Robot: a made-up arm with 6 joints.
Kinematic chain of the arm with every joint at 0, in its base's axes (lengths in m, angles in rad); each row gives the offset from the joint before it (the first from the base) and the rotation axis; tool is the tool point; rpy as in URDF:
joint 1: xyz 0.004 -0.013 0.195 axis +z
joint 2: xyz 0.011 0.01 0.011 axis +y
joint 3: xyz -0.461 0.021 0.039 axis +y
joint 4: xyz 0.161 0.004 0.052 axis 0.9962 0 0.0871
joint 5: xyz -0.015 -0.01 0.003 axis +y
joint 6: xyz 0.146 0.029 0.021 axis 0.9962 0 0.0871
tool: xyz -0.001 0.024 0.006 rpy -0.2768 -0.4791 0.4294
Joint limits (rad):
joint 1: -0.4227..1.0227
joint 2: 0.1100..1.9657
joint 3: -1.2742..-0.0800
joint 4: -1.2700..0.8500
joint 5: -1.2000..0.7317
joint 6: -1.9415..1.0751
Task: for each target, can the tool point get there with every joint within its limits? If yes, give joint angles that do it. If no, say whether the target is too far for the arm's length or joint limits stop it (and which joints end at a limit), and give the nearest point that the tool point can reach.
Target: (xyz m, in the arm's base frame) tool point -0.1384 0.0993 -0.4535
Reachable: no: joint limits stop it (at a limit: joint 1, joint 2, joint 3, joint 5) | nearest point -0.1545 0.0980 0.2390 | short by 0.693 m
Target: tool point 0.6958 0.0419 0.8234
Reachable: no: too far | nearest point 0.4956 0.0260 0.6620 | short by 0.258 m
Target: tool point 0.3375 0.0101 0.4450
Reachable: yes | joints -0.0248 1.7341 -0.8919 -1.0441 0.3636 0.3622
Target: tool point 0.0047 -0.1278 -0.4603
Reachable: no: joint limits stop it (at a limit: joint 1, joint 2, joint 3, joint 5) | nearest point -0.1140 -0.1634 0.2398 | short by 0.711 m
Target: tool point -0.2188 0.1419 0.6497
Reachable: yes | joints -0.1031 0.4081 -1.0262 -0.8865 -0.7113 -0.9873
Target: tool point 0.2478 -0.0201 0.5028
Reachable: yes | joints -0.2916 1.4384 -0.7468 -0.7929 0.1007 -0.2926
